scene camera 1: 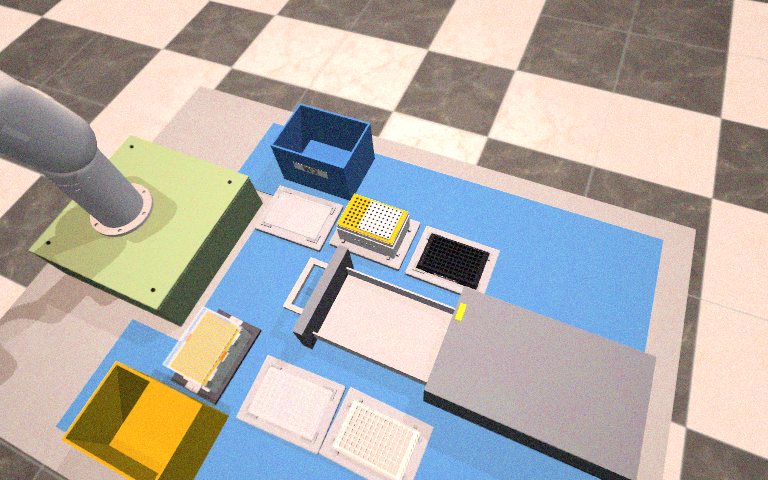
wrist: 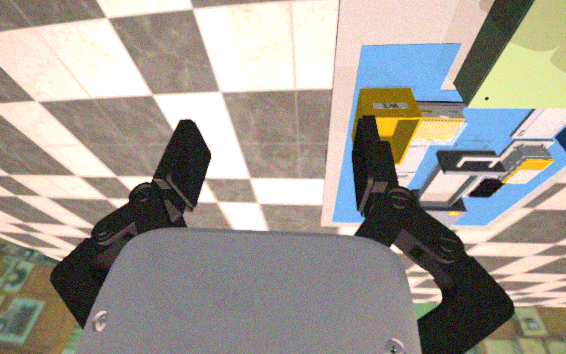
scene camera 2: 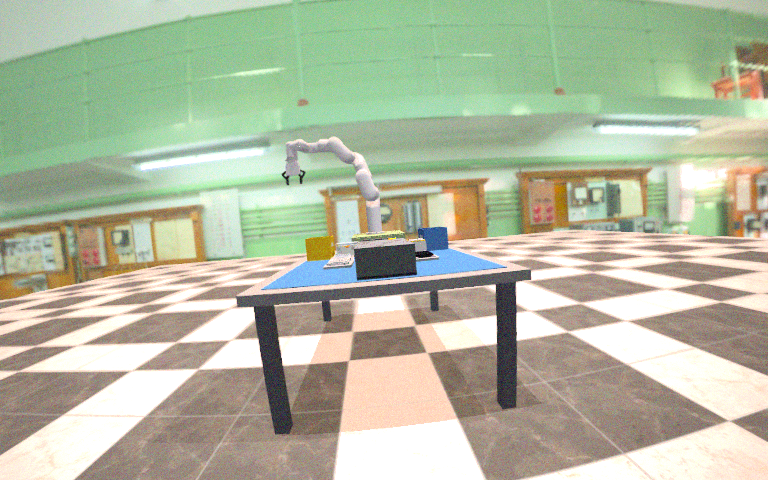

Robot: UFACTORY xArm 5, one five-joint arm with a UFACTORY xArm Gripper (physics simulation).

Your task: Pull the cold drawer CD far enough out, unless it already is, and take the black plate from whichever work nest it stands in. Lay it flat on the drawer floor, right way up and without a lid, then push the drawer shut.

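Frame: origin at the arm's base, x right, y ahead, z up, level; millimetres.
Seen in the pictures: gripper, fingertip midpoint: (wrist: 276,135) (scene camera 2: 294,184); arm's base, link origin: (scene camera 1: 123,210) (scene camera 2: 375,233).
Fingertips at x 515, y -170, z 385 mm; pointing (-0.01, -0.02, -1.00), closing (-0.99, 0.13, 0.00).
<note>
Pixels of each thing's top centre, then the offset from my fingertips to it. "pt": a spot on its surface instead.
- black plate, top centre: (scene camera 1: 453,258) (scene camera 2: 421,252) (wrist: 488,189) dx -608, dy +848, dz -462 mm
- pale work nest, surface spot: (scene camera 1: 491,255) pt dx -639, dy +922, dz -472 mm
- drawer, surface spot: (scene camera 1: 385,325) pt dx -440, dy +751, dz -470 mm
- pale handle, surface spot: (scene camera 1: 294,294) pt dx -438, dy +578, dz -413 mm
- yellow bin, top centre: (scene camera 1: 132,422) (wrist: 384,143) (scene camera 2: 320,237) dx -157, dy +422, dz -369 mm
- blue bin, top centre: (scene camera 1: 320,134) (scene camera 2: 431,227) dx -788, dy +514, dz -369 mm
- yellow-and-white tip rack, top centre: (scene camera 1: 372,216) (wrist: 527,173) (scene camera 2: 415,239) dx -637, dy +672, dz -412 mm
- tilted yellow rack, top centre: (scene camera 1: 201,343) (wrist: 437,134) (scene camera 2: 347,242) dx -306, dy +449, dz -411 mm
- lidded-looking clear plate, top centre: (scene camera 1: 289,400) (wrist: 405,161) dx -262, dy +624, dz -462 mm
- white plate, top centre: (scene camera 1: 375,439) (scene camera 2: 339,259) dx -242, dy +790, dz -462 mm
The black plate (scene camera 1: 452,260) (wrist: 486,188) lies in a pale work nest (scene camera 1: 491,255), beside the nest with the yellow-and-white tip rack. The drawer (scene camera 1: 385,325) (wrist: 441,189) stands pulled out of its grey housing (scene camera 1: 543,379) (scene camera 2: 386,260); its floor is bare. The drawer's dark front (scene camera 1: 322,297) (wrist: 470,161) with a pale handle (scene camera 1: 294,294) faces the robot's green base. My gripper (scene camera 2: 293,178) (wrist: 276,135) is open and empty, high above and off to the yellow-bin side of the table. It does not show in scene camera 1.
A yellow bin (scene camera 1: 155,421) (scene camera 2: 320,247) (wrist: 390,103) and a blue bin (scene camera 1: 322,150) (scene camera 2: 434,237) stand on the mat. A yellow-and-white tip rack (scene camera 1: 373,219), a tilted yellow rack (scene camera 1: 206,348), a lidded-looking clear plate (scene camera 1: 291,401) and a white plate (scene camera 1: 376,438) stand around the drawer.
</note>
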